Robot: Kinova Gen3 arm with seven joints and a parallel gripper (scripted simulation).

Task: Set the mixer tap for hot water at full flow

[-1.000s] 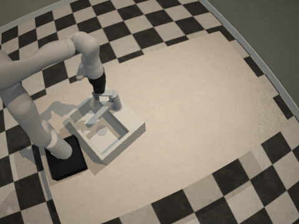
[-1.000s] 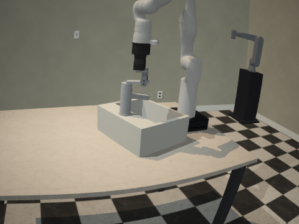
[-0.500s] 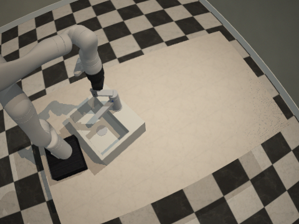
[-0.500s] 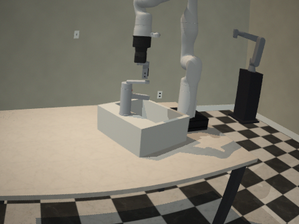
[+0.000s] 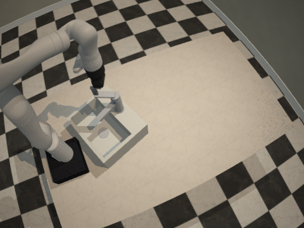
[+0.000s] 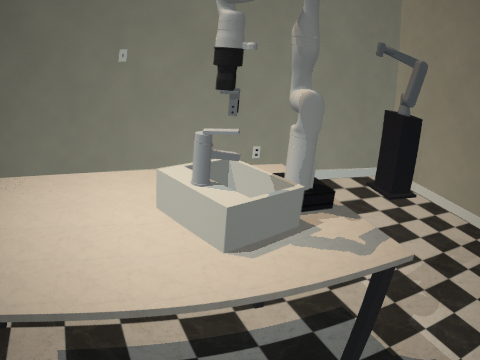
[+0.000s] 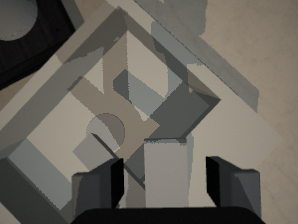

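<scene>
Now: hand 70 mm above the lever, 20 mm short of it and 10 mm to the left of it. From my hand the other things lie so: white sink basin: 300 mm below, 70 mm to the right, 40 mm behind.
</scene>
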